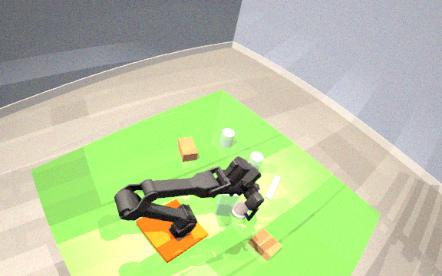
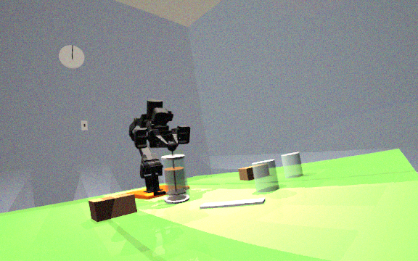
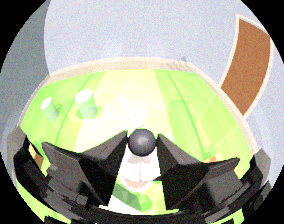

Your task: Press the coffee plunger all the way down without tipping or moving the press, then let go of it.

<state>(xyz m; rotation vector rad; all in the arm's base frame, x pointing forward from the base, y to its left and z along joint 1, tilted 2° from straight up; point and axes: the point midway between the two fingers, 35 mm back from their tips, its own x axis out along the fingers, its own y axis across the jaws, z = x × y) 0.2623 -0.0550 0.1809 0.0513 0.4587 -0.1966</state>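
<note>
My gripper tip is 8 cm above the coffee press, 2 cm past it and 1 cm to the left of it. Round my gripper tip: flat strip (19 cm ahead, 17 cm below, 1 cm to the left).
</note>
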